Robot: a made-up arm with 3 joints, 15 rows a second.
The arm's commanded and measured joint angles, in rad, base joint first. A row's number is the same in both.
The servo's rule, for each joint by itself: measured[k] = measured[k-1] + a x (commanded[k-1-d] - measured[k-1]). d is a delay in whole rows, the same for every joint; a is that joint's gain. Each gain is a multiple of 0.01, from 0.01 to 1. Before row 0 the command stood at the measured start. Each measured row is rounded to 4 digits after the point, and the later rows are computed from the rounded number. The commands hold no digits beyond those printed.
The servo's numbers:
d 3
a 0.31 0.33 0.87
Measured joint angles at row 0:
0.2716, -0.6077, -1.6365
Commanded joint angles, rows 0 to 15:
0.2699, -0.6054, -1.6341
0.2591, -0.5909, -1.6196
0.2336, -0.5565, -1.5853
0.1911, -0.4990, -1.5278
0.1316, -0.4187, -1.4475
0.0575, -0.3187, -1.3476
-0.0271, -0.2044, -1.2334
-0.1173, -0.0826, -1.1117
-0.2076, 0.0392, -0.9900
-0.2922, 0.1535, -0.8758
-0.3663, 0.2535, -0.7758
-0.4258, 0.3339, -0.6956
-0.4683, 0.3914, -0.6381
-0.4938, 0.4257, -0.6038
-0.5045, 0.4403, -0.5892
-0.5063, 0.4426, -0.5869
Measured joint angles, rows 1 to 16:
0.2716, -0.6077, -1.6365
0.2716, -0.6077, -1.6365
0.2716, -0.6077, -1.6365
0.2711, -0.6069, -1.6344
0.2674, -0.6016, -1.6215
0.2569, -0.5867, -1.5900
0.2365, -0.5578, -1.5359
0.2040, -0.5119, -1.4590
0.1586, -0.4481, -1.3621
0.1010, -0.3677, -1.2501
0.0333, -0.2736, -1.1297
-0.0414, -0.1704, -1.0082
-0.1191, -0.0635, -0.8930
-0.1957, 0.0411, -0.7910
-0.2670, 0.1377, -0.7080
-0.3294, 0.2214, -0.6472

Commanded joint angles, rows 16 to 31:
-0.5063, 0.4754, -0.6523
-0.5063, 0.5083, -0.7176
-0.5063, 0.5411, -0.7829
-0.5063, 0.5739, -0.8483
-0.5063, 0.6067, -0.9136
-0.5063, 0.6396, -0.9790
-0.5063, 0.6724, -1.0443
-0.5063, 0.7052, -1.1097
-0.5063, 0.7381, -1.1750
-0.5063, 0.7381, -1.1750
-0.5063, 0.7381, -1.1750
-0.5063, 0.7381, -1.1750
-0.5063, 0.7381, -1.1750
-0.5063, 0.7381, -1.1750
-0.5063, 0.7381, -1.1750
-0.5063, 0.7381, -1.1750
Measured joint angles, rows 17 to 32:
-0.3804, 0.2888, -0.6094
-0.4189, 0.3388, -0.5918
-0.4460, 0.3731, -0.5875
-0.4647, 0.4069, -0.6439
-0.4776, 0.4404, -0.7080
-0.4865, 0.4736, -0.7732
-0.4926, 0.5067, -0.8385
-0.4968, 0.5397, -0.9038
-0.4997, 0.5727, -0.9692
-0.5017, 0.6056, -1.0345
-0.5031, 0.6385, -1.0999
-0.5041, 0.6714, -1.1652
-0.5048, 0.6934, -1.1737
-0.5053, 0.7082, -1.1748
-0.5056, 0.7181, -1.1750
-0.5058, 0.7247, -1.1750

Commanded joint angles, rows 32 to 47:
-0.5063, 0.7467, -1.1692
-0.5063, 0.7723, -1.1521
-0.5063, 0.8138, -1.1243
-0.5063, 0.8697, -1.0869
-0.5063, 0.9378, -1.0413
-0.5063, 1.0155, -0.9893
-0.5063, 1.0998, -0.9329
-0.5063, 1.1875, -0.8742
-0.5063, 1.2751, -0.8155
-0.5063, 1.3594, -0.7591
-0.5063, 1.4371, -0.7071
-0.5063, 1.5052, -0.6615
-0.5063, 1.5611, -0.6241
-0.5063, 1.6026, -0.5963
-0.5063, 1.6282, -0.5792
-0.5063, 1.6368, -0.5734
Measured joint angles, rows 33 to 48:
-0.5060, 0.7291, -1.1750
-0.5061, 0.7321, -1.1750
-0.5062, 0.7341, -1.1750
-0.5062, 0.7383, -1.1700
-0.5062, 0.7495, -1.1544
-0.5062, 0.7707, -1.1282
-0.5062, 0.8034, -1.0923
-0.5062, 0.8478, -1.0479
-0.5062, 0.9031, -0.9969
-0.5062, 0.9680, -0.9412
-0.5062, 1.0404, -0.8829
-0.5062, 1.1179, -0.8243
-0.5062, 1.1976, -0.7676
-0.5062, 1.2766, -0.7150
-0.5062, 1.3520, -0.6685
-0.5062, 1.4210, -0.6299

